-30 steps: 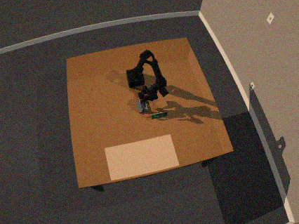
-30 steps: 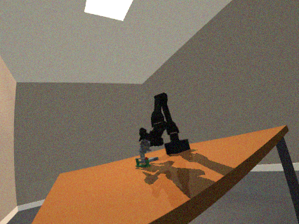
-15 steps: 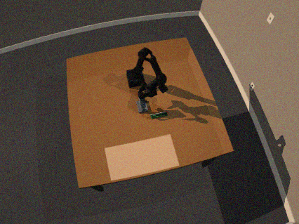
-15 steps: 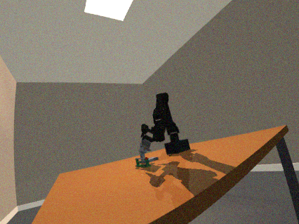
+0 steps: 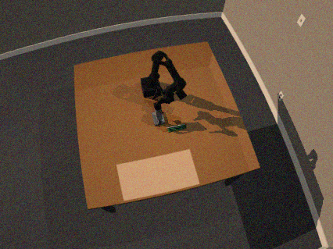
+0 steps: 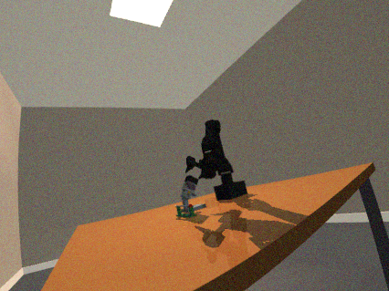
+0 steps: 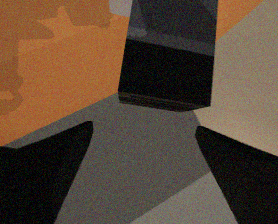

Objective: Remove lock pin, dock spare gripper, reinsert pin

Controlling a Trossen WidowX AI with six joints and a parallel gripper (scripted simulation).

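My gripper tip is 160 mm short of the green piece, 150 mm above it and 130 mm to the right of it. Round my gripper tip: mount (130 mm below, 60 mm ahead, 20 mm to the left); then spare gripper (60 mm below, 40 mm ahead, 20 mm to the left).
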